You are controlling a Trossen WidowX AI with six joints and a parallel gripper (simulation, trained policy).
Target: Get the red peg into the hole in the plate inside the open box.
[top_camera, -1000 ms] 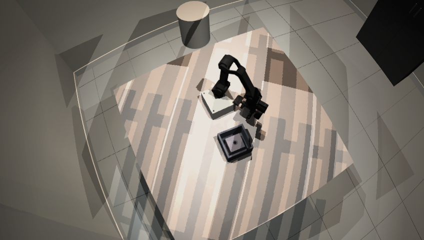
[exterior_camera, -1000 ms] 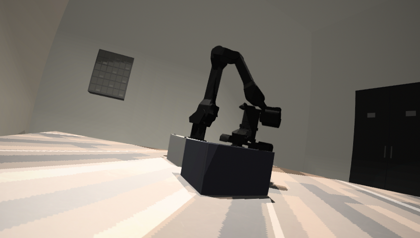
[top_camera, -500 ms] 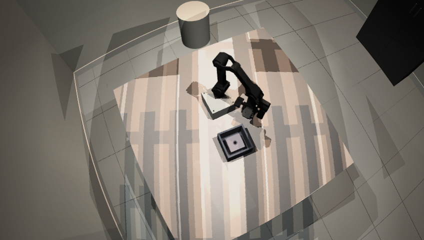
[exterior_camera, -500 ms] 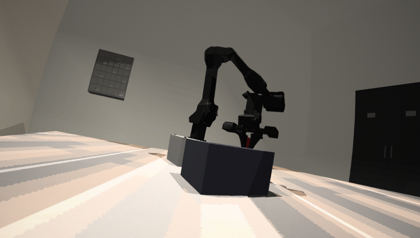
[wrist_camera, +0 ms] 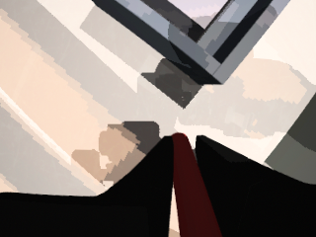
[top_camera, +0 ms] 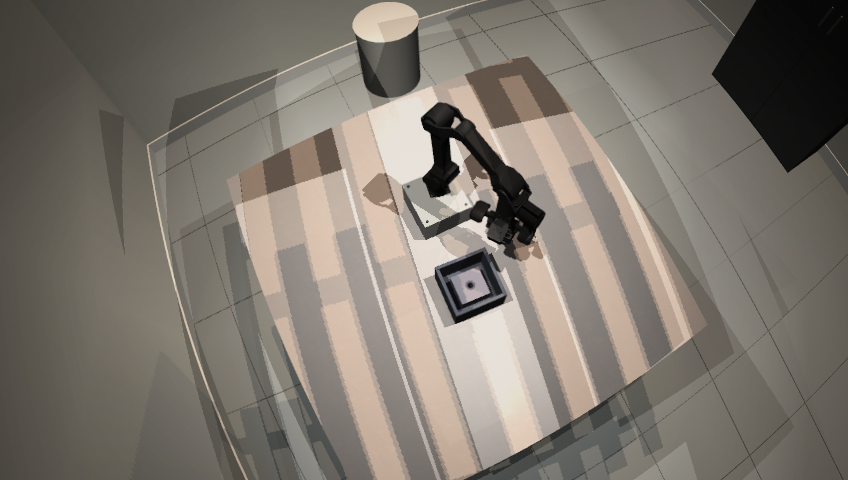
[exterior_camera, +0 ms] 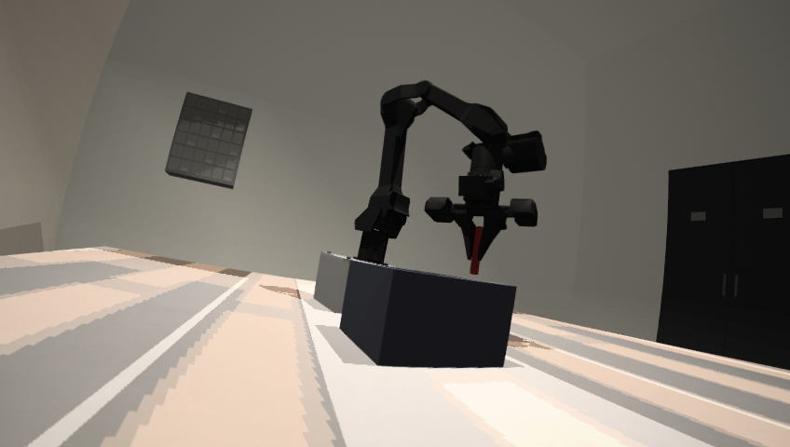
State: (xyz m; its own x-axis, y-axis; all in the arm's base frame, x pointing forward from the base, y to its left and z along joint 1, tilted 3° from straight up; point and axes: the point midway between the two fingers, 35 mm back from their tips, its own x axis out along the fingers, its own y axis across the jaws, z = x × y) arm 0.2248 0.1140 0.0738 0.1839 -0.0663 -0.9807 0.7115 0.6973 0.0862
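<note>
Right now the dark box is 120 mm to the right of my gripper tip, 100 mm below it and 90 mm ahead of it. Round my gripper tip: red peg 20 mm above, 10 mm to the left, 10 mm behind.
</note>
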